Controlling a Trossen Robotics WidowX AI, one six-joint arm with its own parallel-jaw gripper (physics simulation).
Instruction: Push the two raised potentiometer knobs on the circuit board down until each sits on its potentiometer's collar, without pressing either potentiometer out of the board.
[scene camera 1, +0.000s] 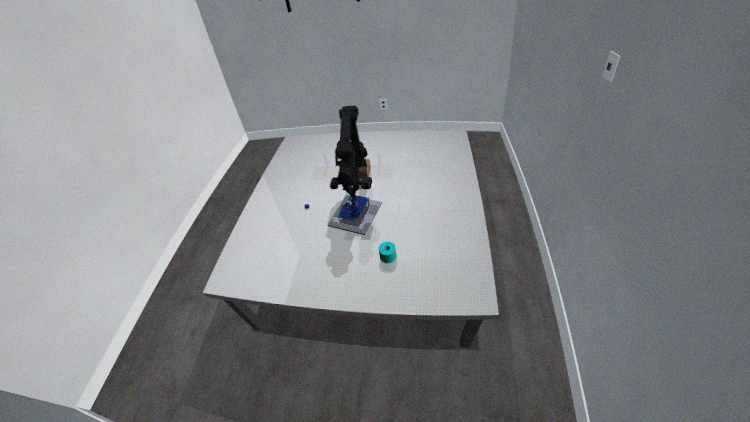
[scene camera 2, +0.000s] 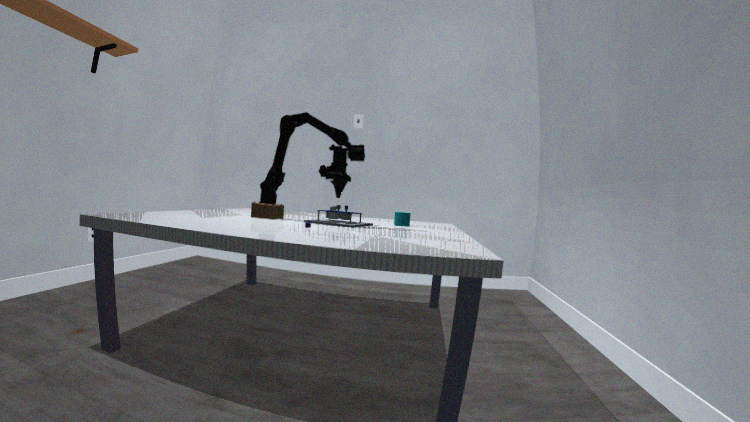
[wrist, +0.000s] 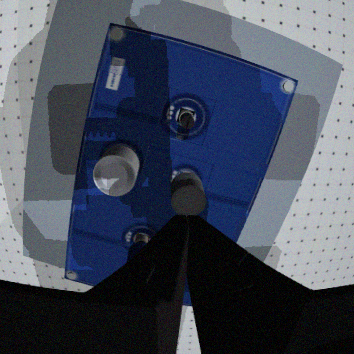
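Pixels of known places: gripper, fingertip midpoint: (scene camera 1: 353, 196) (scene camera 2: 338, 197) (wrist: 185, 226); arm's base, link origin: (scene camera 1: 360, 163) (scene camera 2: 267, 203).
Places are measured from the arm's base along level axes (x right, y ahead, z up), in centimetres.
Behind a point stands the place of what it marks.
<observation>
The blue circuit board (scene camera 1: 361, 201) @(x 0.8, y 29.5, z -1.2 cm) (wrist: 230, 110) @(x 0.6, y 28.8, z -1.2 cm) stands on posts above a grey base plate (scene camera 1: 373, 209) @(x -4.5, y 31.9, z -5.3 cm) (wrist: 37, 150) @(x 13.4, y 29.7, z -5.3 cm). In the wrist view, a light grey knob (wrist: 115, 174) @(x 6.5, y 30.4, z 1.0 cm) stands tall at the board's left, and a darker grey knob (wrist: 188, 199) @(x 3.5, y 32.0, z 1.5 cm) stands tall near its middle. A bare shaft in a round collar (wrist: 186, 118) @(x 2.9, y 28.6, z 0.4 cm) shows above them, and another shaft (wrist: 142, 238) @(x 6.5, y 35.1, z -0.8 cm) shows at lower left, partly covered by a finger. My gripper (scene camera 1: 352, 195) @(x 3.7, y 31.6, z 4.5 cm) (scene camera 2: 338, 196) @(x 3.7, y 31.6, z 4.5 cm) (wrist: 185, 226) @(x 3.7, y 31.6, z 4.5 cm) is shut and empty, its tips a little above the board and beside the darker knob in the wrist view. Knob heights over their collars are unclear.
A teal cylinder with a hole (scene camera 1: 387, 252) @(x -8.7, y 62.9, z 0.0 cm) (scene camera 2: 402, 219) @(x -5.3, y 60.3, z -3.2 cm) stands on the table beyond the base plate. A small dark purple object (scene camera 1: 306, 206) @(x 30.3, y 23.7, z -4.9 cm) (scene camera 2: 307, 224) @(x 31.2, y 23.1, z -5.1 cm) lies to the plate's left in scene camera 1. The arm stands on a wooden block (scene camera 2: 267, 211) @(x 7.2, y 2.2, z -3.1 cm).
</observation>
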